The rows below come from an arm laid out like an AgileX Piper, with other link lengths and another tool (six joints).
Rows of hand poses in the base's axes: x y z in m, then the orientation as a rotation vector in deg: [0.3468 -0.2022 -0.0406 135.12 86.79 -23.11]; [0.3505 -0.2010 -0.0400 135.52 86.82 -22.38]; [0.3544 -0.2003 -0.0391 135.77 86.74 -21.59]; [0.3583 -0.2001 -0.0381 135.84 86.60 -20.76]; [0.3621 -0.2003 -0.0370 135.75 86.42 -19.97]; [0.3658 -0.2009 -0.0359 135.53 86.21 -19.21]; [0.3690 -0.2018 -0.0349 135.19 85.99 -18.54]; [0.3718 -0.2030 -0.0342 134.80 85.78 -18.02]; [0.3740 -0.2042 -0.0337 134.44 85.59 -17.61]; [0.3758 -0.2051 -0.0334 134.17 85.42 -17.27]
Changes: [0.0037 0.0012 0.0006 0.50 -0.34 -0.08]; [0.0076 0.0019 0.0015 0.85 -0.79 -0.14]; [0.0115 0.0021 0.0025 1.06 -1.35 -0.14]; [0.0153 0.0019 0.0036 1.12 -1.95 -0.10]; [0.0190 0.0013 0.0047 1.07 -2.58 0.00]; [0.0222 0.0004 0.0057 0.91 -3.19 0.13]; [0.0250 -0.0008 0.0064 0.68 -3.72 0.27]; [0.0272 -0.0020 0.0069 0.44 -4.16 0.40]; [0.0290 -0.0029 0.0072 0.26 -4.52 0.48]
